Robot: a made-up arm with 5 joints.
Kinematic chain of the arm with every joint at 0, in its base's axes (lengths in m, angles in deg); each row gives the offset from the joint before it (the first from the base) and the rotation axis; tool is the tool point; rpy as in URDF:
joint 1: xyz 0 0 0.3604 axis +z
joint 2: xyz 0 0 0 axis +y
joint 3: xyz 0.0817 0 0.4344 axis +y
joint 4: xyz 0.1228 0 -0.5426 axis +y
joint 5: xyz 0.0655 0 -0.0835 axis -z
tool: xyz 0 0 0 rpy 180 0 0
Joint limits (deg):
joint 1: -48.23..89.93
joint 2: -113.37..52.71
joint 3: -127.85..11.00
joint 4: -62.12..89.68
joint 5: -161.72..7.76
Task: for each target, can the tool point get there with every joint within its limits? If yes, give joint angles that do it. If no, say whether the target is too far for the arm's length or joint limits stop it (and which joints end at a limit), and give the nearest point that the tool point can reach.
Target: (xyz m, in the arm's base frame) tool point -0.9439 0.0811 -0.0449
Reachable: no: joint limits stop it (at a limit: joint 2, joint 3, joint 4) | nearest point -0.9960 0.0856 0.3161 | short by 0.365 m
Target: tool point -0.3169 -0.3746 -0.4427
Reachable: no: joint limits stop it (at a limit: joint 1, joint 2) | nearest point 0.1263 -0.1414 -0.0712 | short by 0.624 m
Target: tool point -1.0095 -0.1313 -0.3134
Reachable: no: too far | nearest point -0.9913 -0.1289 0.3161 | short by 0.630 m
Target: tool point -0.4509 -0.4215 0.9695
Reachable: yes | joints 43.07 -99.47 -76.20 -28.29 -144.26
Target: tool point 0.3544 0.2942 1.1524
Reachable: yes | joints 39.69 -20.45 -84.64 -12.36 -53.26
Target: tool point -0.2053 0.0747 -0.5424
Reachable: no: joint limits stop it (at a limit: joint 1, joint 2) | nearest point 0.0003 0.2099 -0.0774 | short by 0.526 m
